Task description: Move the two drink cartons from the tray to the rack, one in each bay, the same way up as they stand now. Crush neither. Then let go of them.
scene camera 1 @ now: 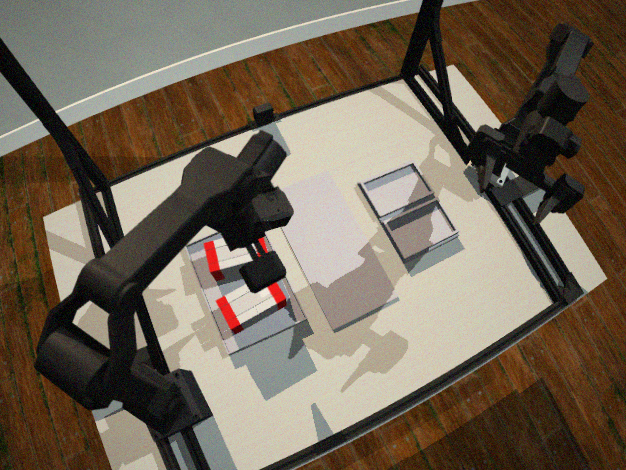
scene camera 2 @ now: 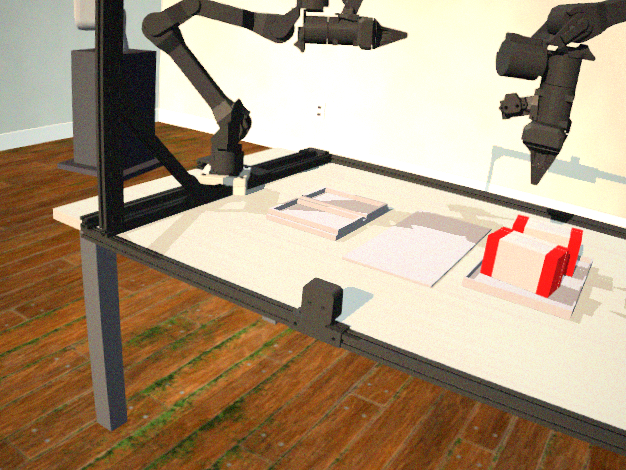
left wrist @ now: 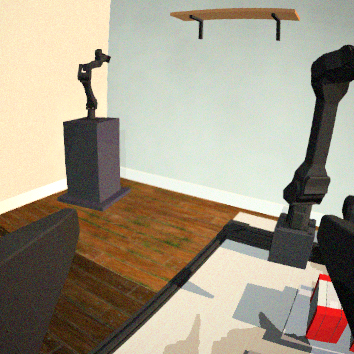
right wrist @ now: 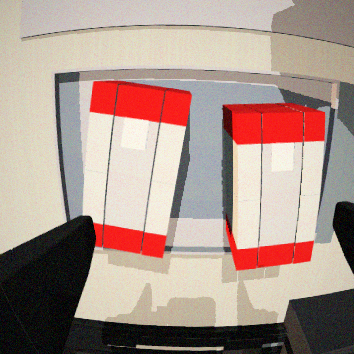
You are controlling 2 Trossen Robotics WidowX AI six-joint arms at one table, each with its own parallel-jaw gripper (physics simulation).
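Places are measured from the left arm's base along level axes (x left, y up, z ahead), in metres.
Where they show: left gripper, between the fingertips: (scene camera 1: 509,208) (scene camera 2: 404,34) (left wrist: 203,225); right gripper, between the fingertips: (scene camera 1: 247,251) (scene camera 2: 537,178) (right wrist: 218,222); left arm's base, origin of its link: (scene camera 2: 225,171); right arm's base, origin of its link: (scene camera 1: 166,405) (left wrist: 296,223).
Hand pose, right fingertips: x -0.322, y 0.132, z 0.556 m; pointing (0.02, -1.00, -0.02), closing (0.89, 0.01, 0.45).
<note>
Each offset is from my right fingertips to the top centre of the thing. "spot": to the spot under its first point.
Two white cartons with red ends lie on the tray @[dx -0.015, dy -0.152, dz +0.024 m] (scene camera 1: 269,336) (scene camera 2: 515,299) (right wrist: 200,75). One carton @[dx -0.050, dy -0.094, dz -0.010 m] (scene camera 1: 227,257) (scene camera 2: 520,259) (right wrist: 135,175) is slightly turned; the other carton @[dx +0.034, dy -0.094, dz +0.055 m] (scene camera 1: 252,303) (scene camera 2: 575,250) (left wrist: 327,312) (right wrist: 281,200) lies beside it with a gap. The two-bay rack @[dx +0.198, dy -0.148, dz -0.326 m] (scene camera 1: 408,208) (scene camera 2: 303,222) is empty. My right gripper (scene camera 1: 252,255) (scene camera 2: 537,179) (right wrist: 218,222) is open, pointing down above the tray, its fingers apart outside both cartons in the wrist view. My left gripper (scene camera 1: 510,204) (scene camera 2: 404,35) (left wrist: 203,225) is open, high beyond the rack.
A flat pale panel (scene camera 1: 318,222) (scene camera 2: 419,247) (right wrist: 150,15) lies between tray and rack. A black box @[spot: dx -0.217, dy -0.122, dz -0.333 m] (scene camera 1: 263,114) (scene camera 2: 321,303) sits on the table's edge rail. Dark frame posts @[spot: dx +0.030, dy -0.008, dz -0.701 m] (scene camera 1: 427,40) (scene camera 2: 109,116) rise at the table's corners.
</note>
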